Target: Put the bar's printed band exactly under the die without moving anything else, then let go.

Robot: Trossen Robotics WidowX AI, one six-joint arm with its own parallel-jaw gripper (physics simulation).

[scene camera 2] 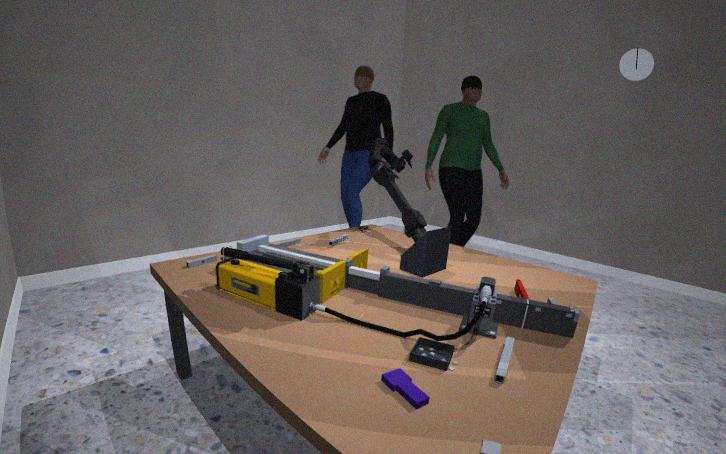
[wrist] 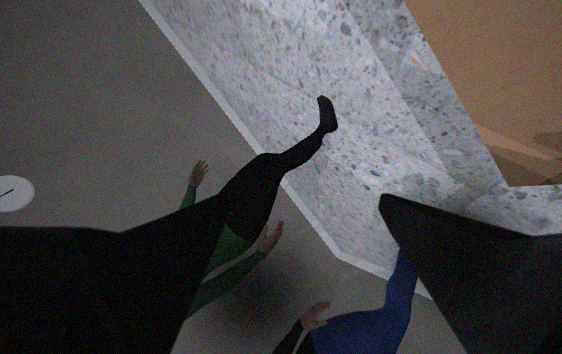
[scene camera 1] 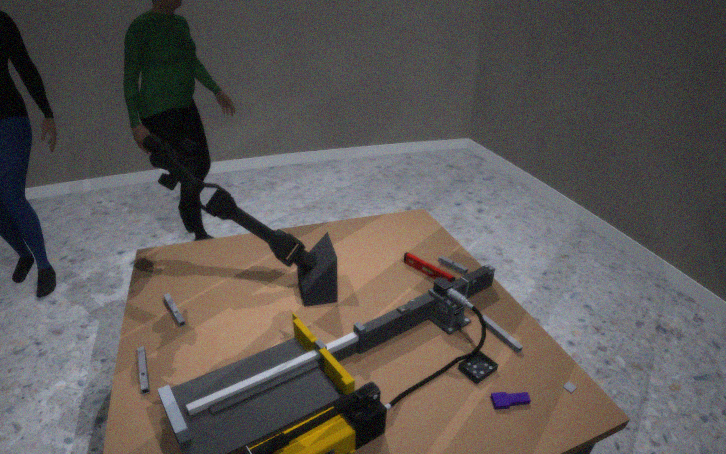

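Pixels of known places: gripper, between the fingertips: (scene camera 2: 405, 172) (wrist: 303, 200); arm's base, origin of its link: (scene camera 2: 425, 243) (scene camera 1: 310, 263).
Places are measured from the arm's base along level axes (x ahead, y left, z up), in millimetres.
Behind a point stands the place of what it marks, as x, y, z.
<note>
A long pale bar (scene camera 1: 251, 381) @[468, -198, -31] (scene camera 2: 299, 255) @[461, -182, -30] lies between the yellow plates and runs to a dark beam (scene camera 1: 396, 321) @[292, 223, -39] (scene camera 2: 422, 290) @[289, 230, -48]. The head (scene camera 1: 448, 302) (scene camera 2: 484, 299) with the cable stands over the beam; its die is too small to make out. A thin pale band (scene camera 2: 525, 313) @[164, 504, -54] crosses the beam to the right of the head in scene camera 2; I cannot tell if it is the printed one. My gripper (wrist: 303, 200) @[-334, -438, 245] is open and empty, raised far from the bar, beyond the table's back left corner. The bar does not show in the wrist view.
A yellow machine (scene camera 1: 321, 436) @[665, -45, -16] (scene camera 2: 248, 286) @[702, -56, -51] stands beside the bar. Loose grey bars (scene camera 1: 174, 309) @[86, -462, -80] (scene camera 1: 142, 369) @[349, -517, -80] (scene camera 1: 502, 333) @[368, 544, -81] lie around. A red level (scene camera 1: 428, 266) @[-3, 423, -62], a black tray (scene camera 1: 478, 367) @[468, 423, -98] and a purple block (scene camera 1: 510, 399) @[609, 454, -85] lie on the table. Two people stand behind.
</note>
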